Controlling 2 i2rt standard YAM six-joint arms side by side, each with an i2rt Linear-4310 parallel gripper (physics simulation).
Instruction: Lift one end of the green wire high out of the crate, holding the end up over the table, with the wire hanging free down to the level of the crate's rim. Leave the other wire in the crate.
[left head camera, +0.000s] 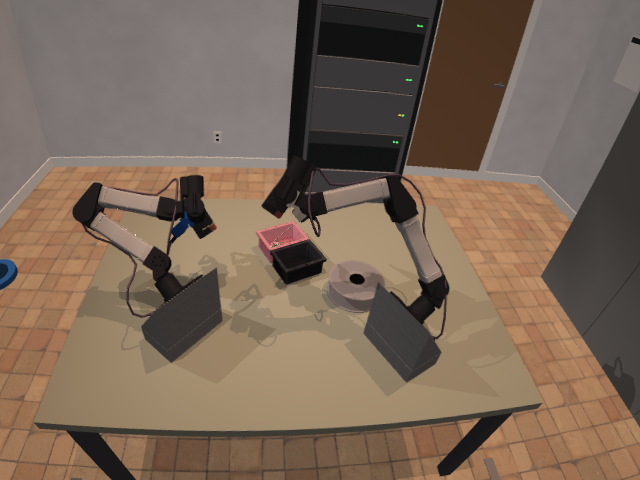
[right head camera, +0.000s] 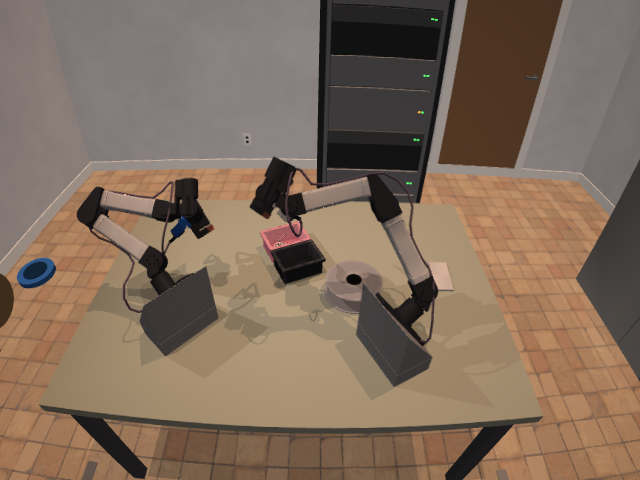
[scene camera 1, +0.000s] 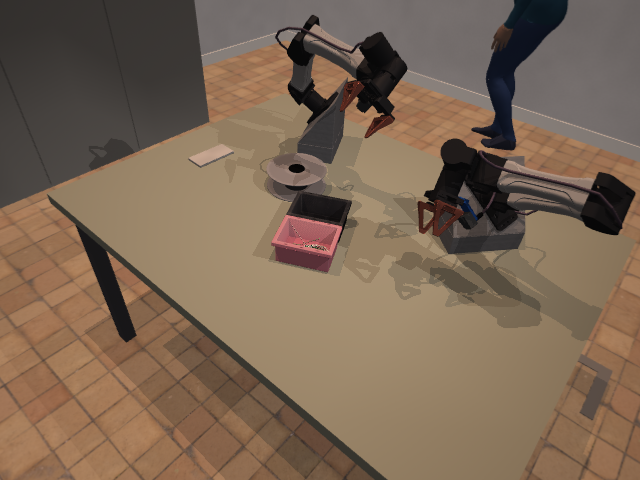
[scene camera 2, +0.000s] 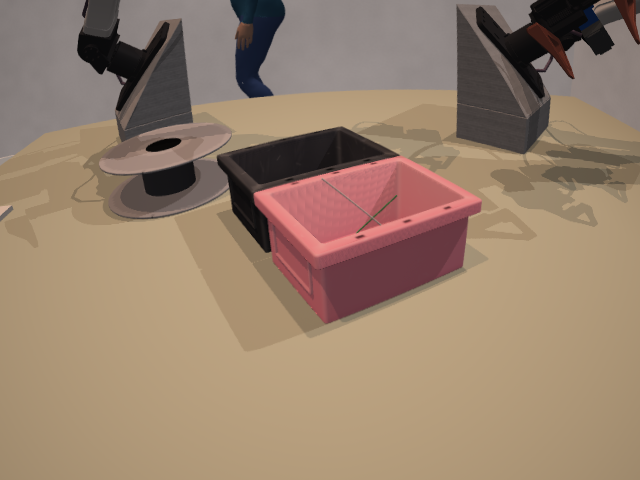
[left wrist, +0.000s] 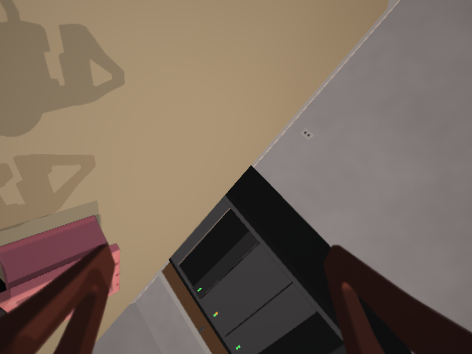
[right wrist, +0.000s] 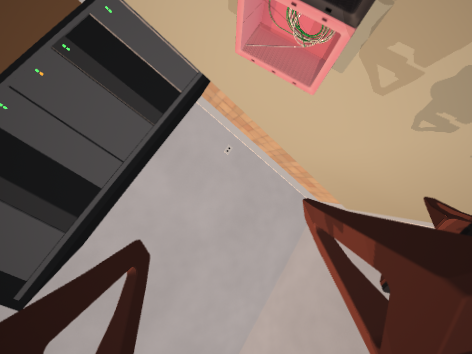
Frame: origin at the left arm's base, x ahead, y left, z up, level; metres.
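Seen in the pictures: left gripper, fingertip midpoint: (right head camera: 199, 221) (scene camera 1: 428, 234) (scene camera 2: 603, 60) (left wrist: 224, 255) (right wrist: 408, 222); right gripper, fingertip midpoint: (scene camera 1: 353, 124) (right wrist: 222, 228); left arm's base, origin of the base link: (scene camera 1: 489, 196) (scene camera 2: 510, 53); right arm's base, origin of the base link: (right head camera: 399, 320) (scene camera 1: 322, 109) (scene camera 2: 143, 68).
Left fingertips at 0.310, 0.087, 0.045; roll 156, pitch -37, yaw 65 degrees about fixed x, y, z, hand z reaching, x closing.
Pixels of each thing's middle, then the offset from my left fingertips to it, as dx, dy, dz. "spot": a spot on its surface instead.
- green wire, surface spot: (scene camera 2: 386, 205) spot: +0.160, -0.243, -0.144
- pink crate, body centre: (scene camera 2: 368, 230) (left wrist: 67, 274) (right wrist: 292, 29) (scene camera 1: 307, 243) (left head camera: 282, 242) (right head camera: 285, 242) +0.181, -0.256, -0.161
- whitish wire, surface spot: (scene camera 2: 341, 193) (right wrist: 258, 45) spot: +0.211, -0.271, -0.110
- black crate, body centre: (scene camera 2: 306, 183) (scene camera 1: 319, 217) (left head camera: 297, 262) (right head camera: 297, 261) +0.091, -0.346, -0.161
- spool, body centre: (scene camera 2: 166, 165) (scene camera 1: 296, 176) (right head camera: 353, 286) (left head camera: 355, 285) +0.047, -0.573, -0.165
- pale flat slab, body centre: (scene camera 1: 211, 155) (right head camera: 440, 276) +0.240, -0.871, -0.194
The green wire (scene camera 2: 386, 205) (right wrist: 270, 12) lies in the pink crate (scene camera 2: 392, 273) (scene camera 1: 302, 260) (left wrist: 60, 250). Its coil is mixed with a whitish wire (scene camera 2: 341, 193) (right wrist: 270, 46) at the crate bottom. In scene camera 2 a straight green end leans up inside the crate and crosses the whitish one, which reaches up towards the rim beside the black crate. My left gripper (scene camera 1: 431, 233) (scene camera 2: 605, 60) (left wrist: 224, 255) is open and empty, raised above the table to the right of the crate in scene camera 1. My right gripper (scene camera 1: 354, 123) (right wrist: 222, 228) is open and empty, high above the table behind the crates in scene camera 1.
A black crate (scene camera 2: 248, 217) (left head camera: 297, 272) stands against the pink one. A spool (scene camera 2: 206, 139) (scene camera 1: 279, 167) stands beside the black crate. A pale flat slab (scene camera 1: 210, 155) (right head camera: 440, 276) lies farther off. Grey wedge mounts (left head camera: 191, 320) (left head camera: 400, 338) carry the arms.
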